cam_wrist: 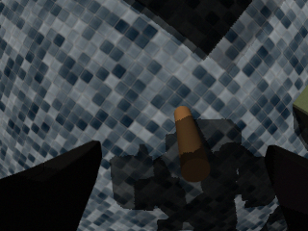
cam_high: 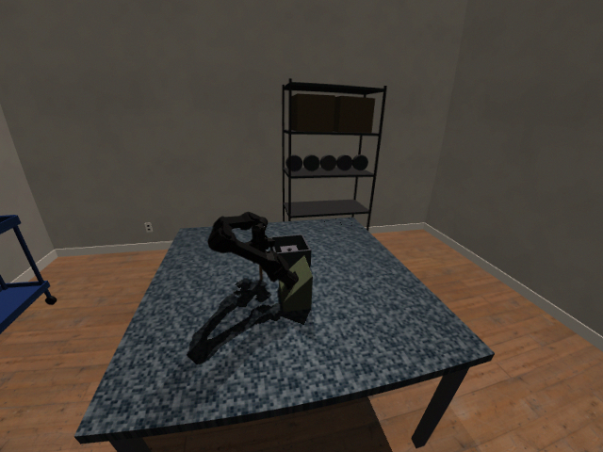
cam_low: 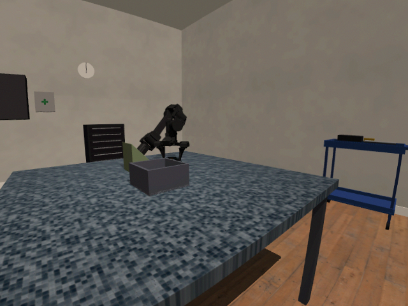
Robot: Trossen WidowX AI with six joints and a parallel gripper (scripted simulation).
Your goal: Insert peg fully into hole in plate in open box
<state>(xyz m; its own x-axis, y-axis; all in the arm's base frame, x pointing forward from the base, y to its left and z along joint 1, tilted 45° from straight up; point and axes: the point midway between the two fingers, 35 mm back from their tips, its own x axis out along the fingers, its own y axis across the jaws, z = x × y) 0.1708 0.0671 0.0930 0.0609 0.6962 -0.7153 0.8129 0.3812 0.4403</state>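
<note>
The peg lies 6 cm below my hand. The rest, counted from my hand: pale plate 17 cm to the right, 15 cm ahead, 6 cm below; dark grey box 17 cm to the right, 15 cm ahead, 8 cm below.
</note>
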